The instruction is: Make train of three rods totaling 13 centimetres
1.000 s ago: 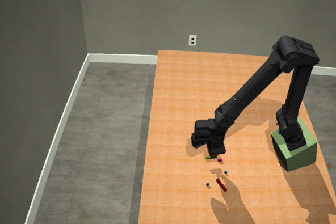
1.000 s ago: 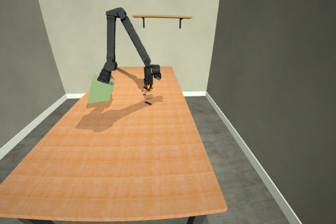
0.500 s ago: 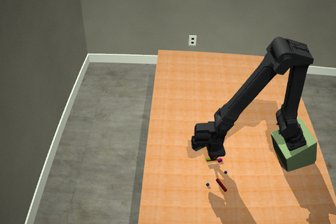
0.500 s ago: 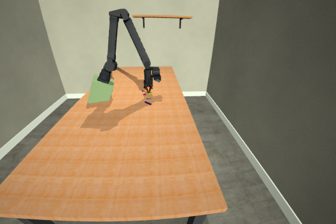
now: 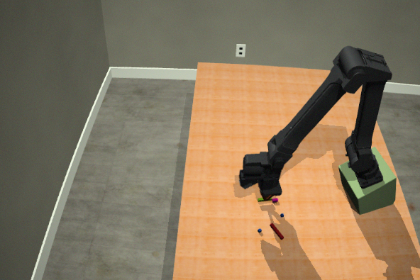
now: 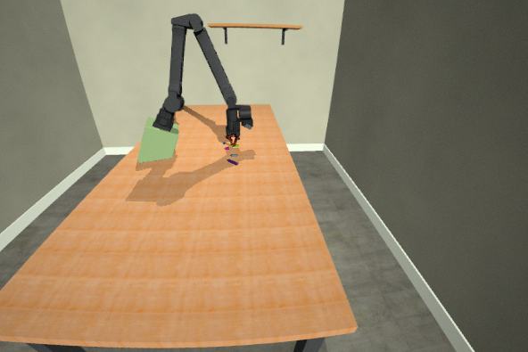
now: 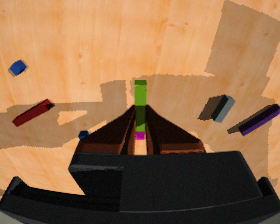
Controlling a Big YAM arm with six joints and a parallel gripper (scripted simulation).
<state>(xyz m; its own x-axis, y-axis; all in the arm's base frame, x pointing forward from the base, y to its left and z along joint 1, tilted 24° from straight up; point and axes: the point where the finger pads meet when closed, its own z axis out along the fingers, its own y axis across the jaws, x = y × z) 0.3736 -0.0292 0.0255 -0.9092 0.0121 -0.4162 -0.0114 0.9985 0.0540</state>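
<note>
Right now the lime rod is 10 mm below my hand. From my hand the other things lie so: magenta rod (40 mm behind, 20 mm below); red rod (20 mm behind, 130 mm to the left, 20 mm below); grey rod (90 mm to the right, 20 mm below).
</note>
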